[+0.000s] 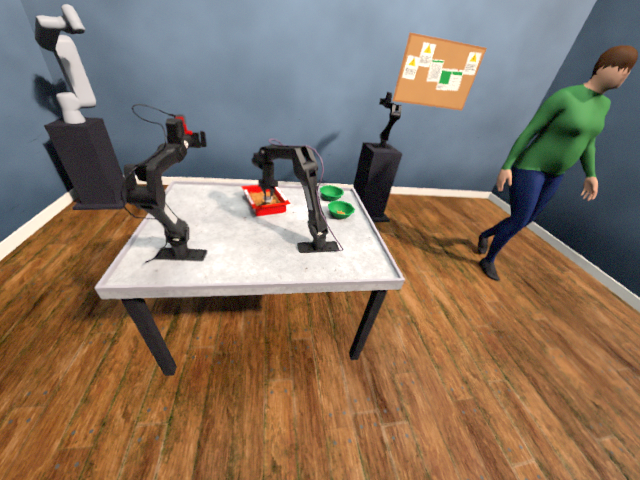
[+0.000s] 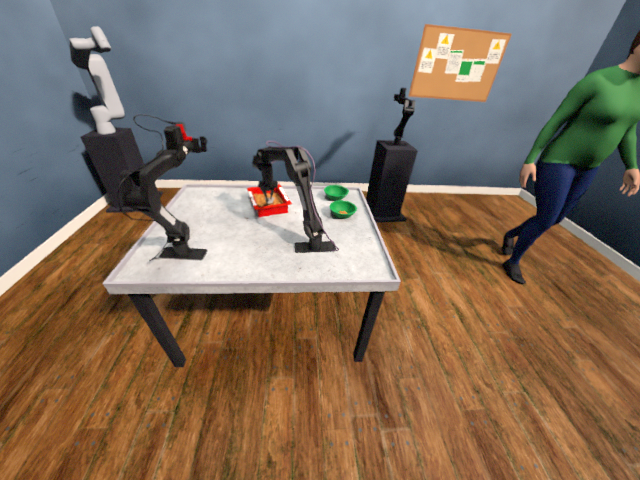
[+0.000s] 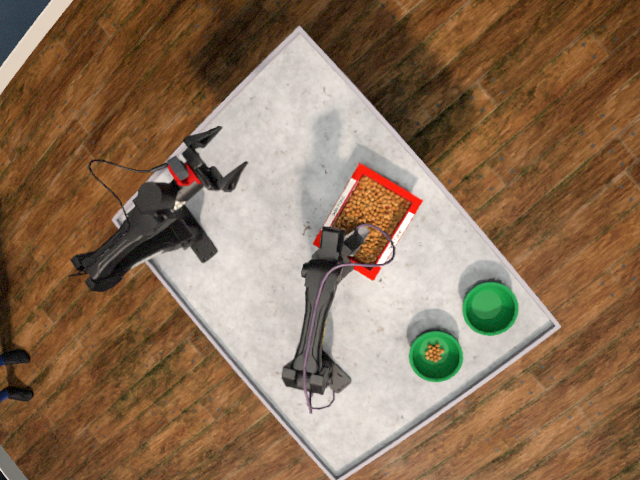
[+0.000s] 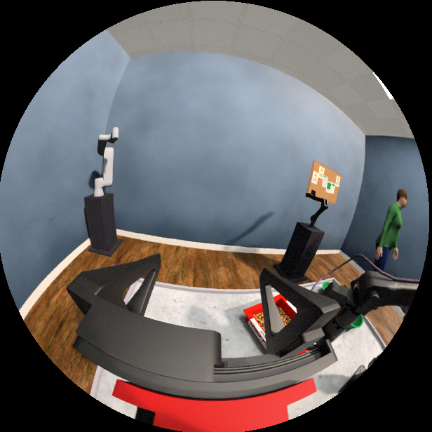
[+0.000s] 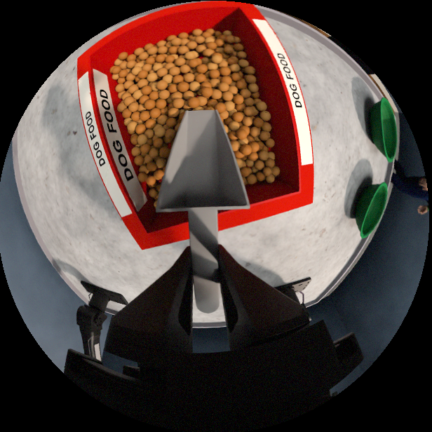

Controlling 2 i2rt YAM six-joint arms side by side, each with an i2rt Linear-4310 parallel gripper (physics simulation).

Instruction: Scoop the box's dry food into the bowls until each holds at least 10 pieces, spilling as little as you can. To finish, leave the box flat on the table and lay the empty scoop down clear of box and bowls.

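Where they show: left gripper, between the fingertips: [image 1: 194, 133] [image 2: 196, 139] [image 3: 234, 143]; right gripper, between the fingertips: [image 1: 268, 199] [image 2: 269, 200]; left arm's base, origin of its link: [image 1: 182, 255] [image 2: 184, 254] [image 3: 194, 233]; right arm's base, origin of its link: [image 1: 318, 247] [image 2: 315, 247] [image 3: 324, 365].
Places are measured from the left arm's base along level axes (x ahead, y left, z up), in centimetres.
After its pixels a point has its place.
Observation:
The red box [image 1: 270, 210] {x 37.5, y -35.0, z 2.6 cm} [image 2: 272, 210] {x 37.6, y -35.0, z 3.0 cm} [image 3: 416, 202] {x 63.7, y -34.7, z 6.4 cm} [image 5: 265, 210] lies on the table, full of round brown dry food [image 3: 373, 204] {x 53.3, y -27.8, z 1.4 cm} [image 5: 185, 75]. My right gripper [image 5: 204, 250] is shut on the grey scoop's handle. The scoop [image 5: 201, 160] points down over the food, its blade empty; its front edge is at or just above the pieces. One green bowl [image 1: 341, 210] {x 46.3, y -77.4, z 0.6 cm} [image 2: 342, 209] {x 46.6, y -76.1, z 0.8 cm} [image 3: 435, 374] {x 38.1, y -81.2, z 3.1 cm} holds several pieces. The other green bowl [image 1: 331, 193] {x 67.9, y -73.5, z 0.8 cm} [image 2: 336, 192] {x 68.1, y -73.3, z 1.3 cm} [image 3: 490, 308] {x 63.3, y -74.2, z 0.3 cm} shows no pieces inside. My left gripper [image 3: 233, 145] {x 39.0, y 0.1, z 40.7 cm} [image 4: 211, 268] is open and empty, above the table's left side.
The white table [image 1: 232, 268] {x -7.0, y -22.8, z 0.0 cm} [image 3: 361, 413] {x 10.0, y -80.8, z 0.0 cm} has a raised rim. Beyond it stand two dark pedestals [image 1: 85, 160] [image 1: 378, 178], one with a white arm and one with a black arm. A person [image 1: 563, 129] in green is at the right, away from the table.

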